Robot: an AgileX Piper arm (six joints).
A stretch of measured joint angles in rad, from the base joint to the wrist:
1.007 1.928 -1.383 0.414 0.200 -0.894
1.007 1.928 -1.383 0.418 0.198 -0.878
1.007 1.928 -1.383 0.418 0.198 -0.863
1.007 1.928 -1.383 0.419 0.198 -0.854
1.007 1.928 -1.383 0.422 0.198 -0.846
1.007 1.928 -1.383 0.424 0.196 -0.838
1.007 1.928 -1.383 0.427 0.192 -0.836
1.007 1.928 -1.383 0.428 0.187 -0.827
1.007 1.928 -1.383 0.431 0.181 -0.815
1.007 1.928 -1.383 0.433 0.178 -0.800
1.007 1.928 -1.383 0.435 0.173 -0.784
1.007 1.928 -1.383 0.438 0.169 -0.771
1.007 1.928 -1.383 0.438 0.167 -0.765
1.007 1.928 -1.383 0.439 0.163 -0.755
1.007 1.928 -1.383 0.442 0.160 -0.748
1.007 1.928 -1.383 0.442 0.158 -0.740
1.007 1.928 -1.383 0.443 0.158 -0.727
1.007 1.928 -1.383 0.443 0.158 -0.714
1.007 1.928 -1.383 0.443 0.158 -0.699
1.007 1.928 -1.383 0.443 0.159 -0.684
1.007 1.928 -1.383 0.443 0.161 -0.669
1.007 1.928 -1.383 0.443 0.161 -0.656
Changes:
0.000 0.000 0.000 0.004 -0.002 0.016
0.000 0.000 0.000 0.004 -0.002 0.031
0.000 0.000 0.000 0.005 -0.002 0.040
0.000 0.000 0.000 0.008 -0.002 0.048
0.000 0.000 0.000 0.010 -0.004 0.056
0.000 0.000 0.000 0.013 -0.008 0.058
0.000 0.000 0.000 0.014 -0.013 0.067
0.000 0.000 0.000 0.017 -0.019 0.079
0.000 0.000 0.000 0.019 -0.022 0.094
0.000 0.000 0.000 0.021 -0.027 0.110
0.000 0.000 0.000 0.024 -0.031 0.123
0.000 0.000 0.000 0.024 -0.033 0.129
0.000 0.000 0.000 0.025 -0.037 0.139
0.000 0.000 0.000 0.028 -0.040 0.146
0.000 0.000 0.000 0.028 -0.042 0.154
0.000 0.000 0.000 0.029 -0.042 0.167
0.000 0.000 0.000 0.029 -0.042 0.180
0.000 0.000 0.000 0.029 -0.042 0.195
0.000 0.000 0.000 0.029 -0.041 0.210
0.000 0.000 0.000 0.029 -0.039 0.225
0.000 0.000 0.000 0.029 -0.039 0.238

